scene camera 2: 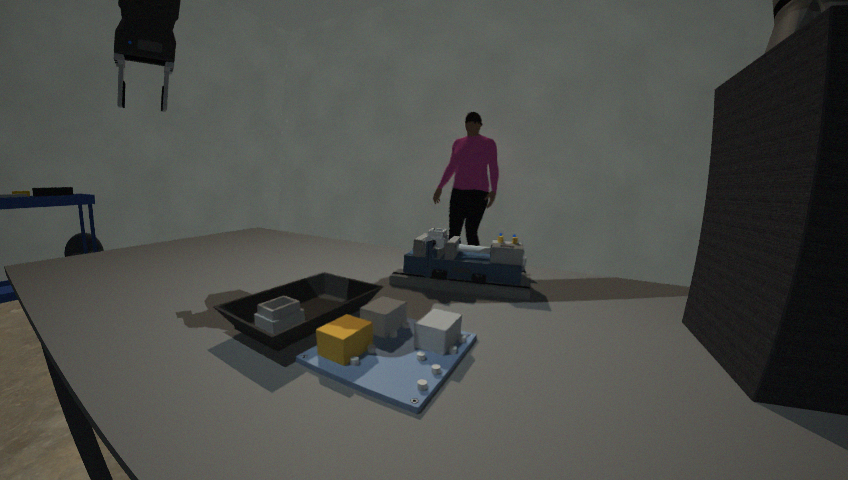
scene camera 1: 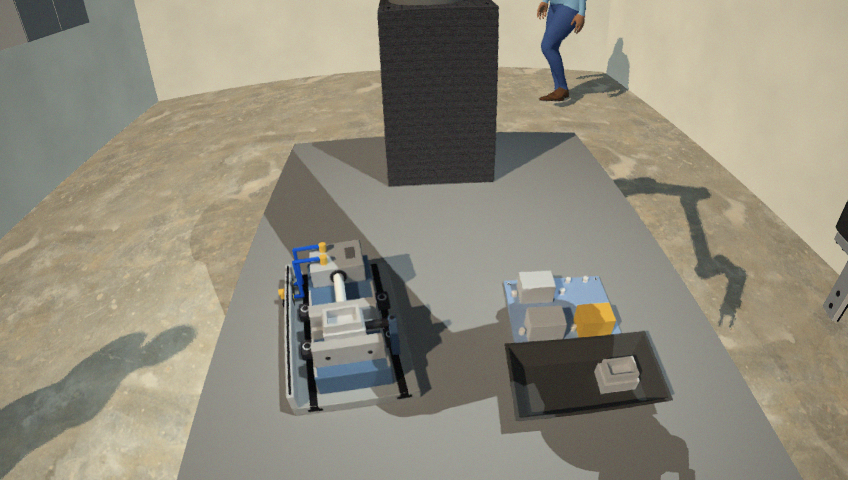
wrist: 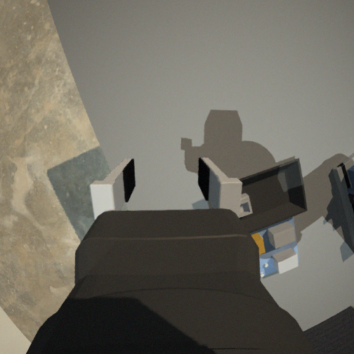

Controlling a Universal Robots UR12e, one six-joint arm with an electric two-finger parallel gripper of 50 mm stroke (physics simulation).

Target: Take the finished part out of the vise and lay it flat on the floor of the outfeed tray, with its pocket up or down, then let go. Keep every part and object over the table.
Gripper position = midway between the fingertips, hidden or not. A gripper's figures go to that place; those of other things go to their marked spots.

Scene:
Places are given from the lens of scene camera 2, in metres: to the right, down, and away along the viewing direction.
gripper (scene camera 2: 142,108): -0.41, -0.19, 0.36
orange block (scene camera 2: 347,336): -0.09, 0.11, 0.36

